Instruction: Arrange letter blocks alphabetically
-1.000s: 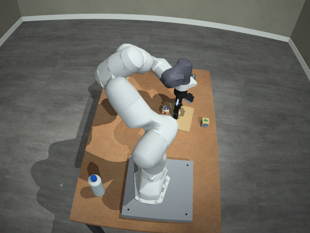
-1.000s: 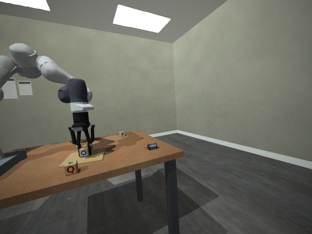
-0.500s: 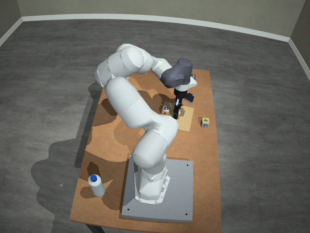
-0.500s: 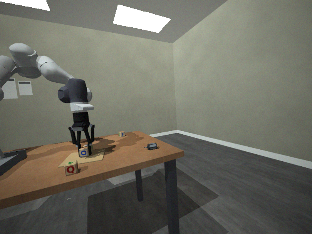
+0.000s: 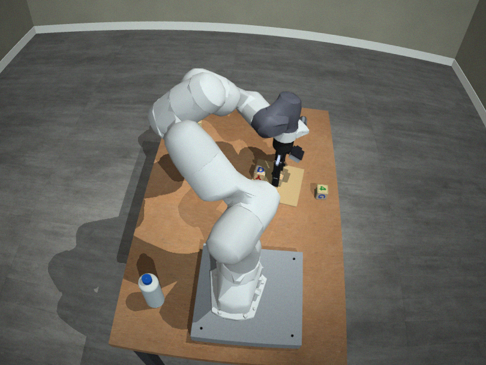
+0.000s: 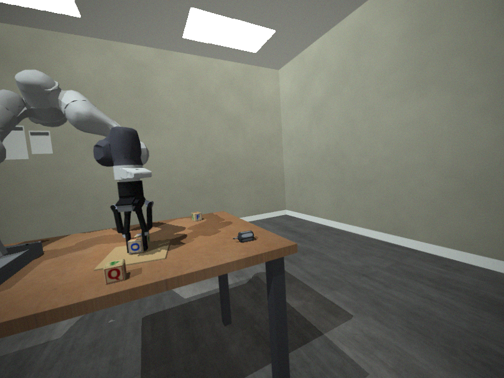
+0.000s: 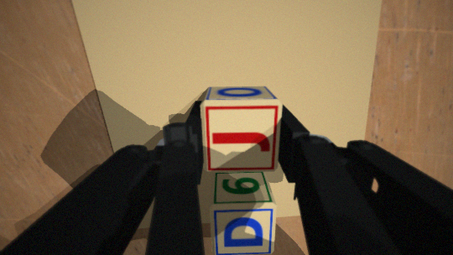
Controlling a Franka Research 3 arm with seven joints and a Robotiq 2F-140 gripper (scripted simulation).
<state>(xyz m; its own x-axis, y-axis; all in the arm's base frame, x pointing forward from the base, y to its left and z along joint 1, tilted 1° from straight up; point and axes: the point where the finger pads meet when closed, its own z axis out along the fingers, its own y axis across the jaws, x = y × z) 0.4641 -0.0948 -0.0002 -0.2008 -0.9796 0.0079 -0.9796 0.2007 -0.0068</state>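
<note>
Right now the tan mat is 40 mm below my hand. From my hand the other things lie so: small dark object 360 mm ahead, 100 mm to the right, 20 mm below; block 40 mm behind, 180 mm to the right, 20 mm below.
</note>
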